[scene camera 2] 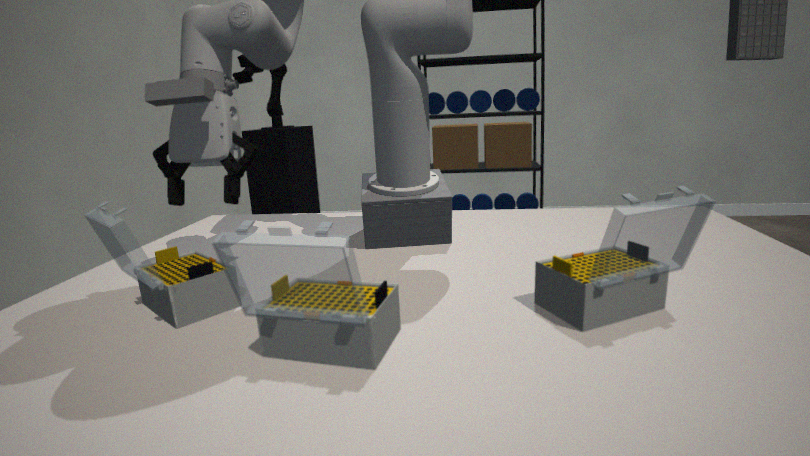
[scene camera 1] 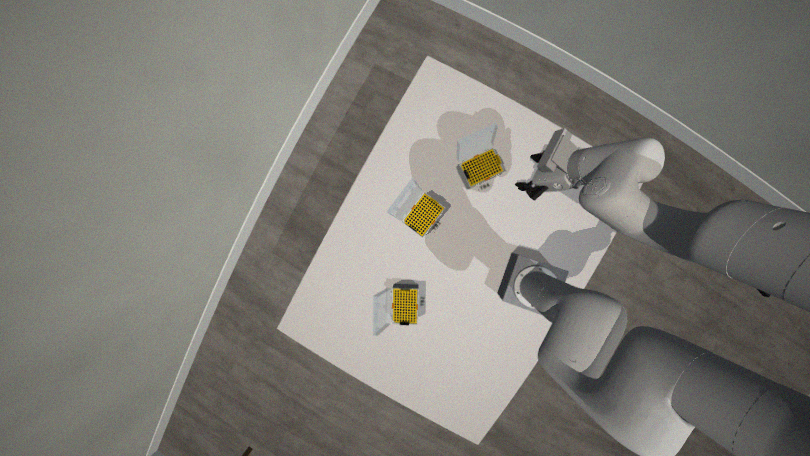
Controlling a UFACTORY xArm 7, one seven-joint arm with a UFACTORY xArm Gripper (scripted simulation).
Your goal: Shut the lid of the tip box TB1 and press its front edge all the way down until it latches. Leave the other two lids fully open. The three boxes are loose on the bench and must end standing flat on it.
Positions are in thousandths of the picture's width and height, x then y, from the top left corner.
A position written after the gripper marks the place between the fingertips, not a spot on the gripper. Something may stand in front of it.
gripper: scene camera 2 251, 448; scene camera 1 650, 378
tip box: scene camera 2 225, 668; scene camera 1 593, 312
